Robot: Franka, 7 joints.
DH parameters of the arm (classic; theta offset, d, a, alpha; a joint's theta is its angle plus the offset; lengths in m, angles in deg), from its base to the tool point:
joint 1: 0 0.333 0 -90
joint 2: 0 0 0 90
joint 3: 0 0.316 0.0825 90
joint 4: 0 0 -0.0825 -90
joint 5: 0 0.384 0 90
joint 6: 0 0 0.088 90
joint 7: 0 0.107 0 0
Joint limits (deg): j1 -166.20..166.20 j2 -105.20..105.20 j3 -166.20..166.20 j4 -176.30..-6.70 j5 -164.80..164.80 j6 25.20..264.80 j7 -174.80..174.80
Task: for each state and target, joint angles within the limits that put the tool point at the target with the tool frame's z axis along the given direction. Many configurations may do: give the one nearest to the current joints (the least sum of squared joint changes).
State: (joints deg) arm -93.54 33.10 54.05 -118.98 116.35 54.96 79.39
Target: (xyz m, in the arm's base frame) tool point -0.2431 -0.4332 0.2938 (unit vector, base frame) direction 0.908 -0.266 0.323
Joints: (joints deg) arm -138.17 23.39 3.46 -121.16 76.98 59.31 79.39
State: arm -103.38 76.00 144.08 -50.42 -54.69 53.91 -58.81
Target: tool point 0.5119 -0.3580 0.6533 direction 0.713 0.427 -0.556
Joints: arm -81.97 91.57 135.38 -84.03 -71.21 95.92 -58.81
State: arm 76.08 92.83 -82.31 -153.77 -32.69 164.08 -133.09
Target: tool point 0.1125 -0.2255 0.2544 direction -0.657 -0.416 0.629
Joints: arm 72.57 87.48 -61.59 -171.60 -22.14 116.70 -133.09
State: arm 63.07 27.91 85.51 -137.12 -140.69 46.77 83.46
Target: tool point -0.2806 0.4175 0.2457 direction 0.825 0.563 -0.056
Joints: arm 69.96 57.55 75.92 -127.40 -112.18 41.17 83.46
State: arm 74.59 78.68 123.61 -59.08 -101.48 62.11 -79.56
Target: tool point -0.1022 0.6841 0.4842 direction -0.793 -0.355 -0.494
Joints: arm 68.08 105.20 146.31 -63.42 -68.66 67.05 -79.56
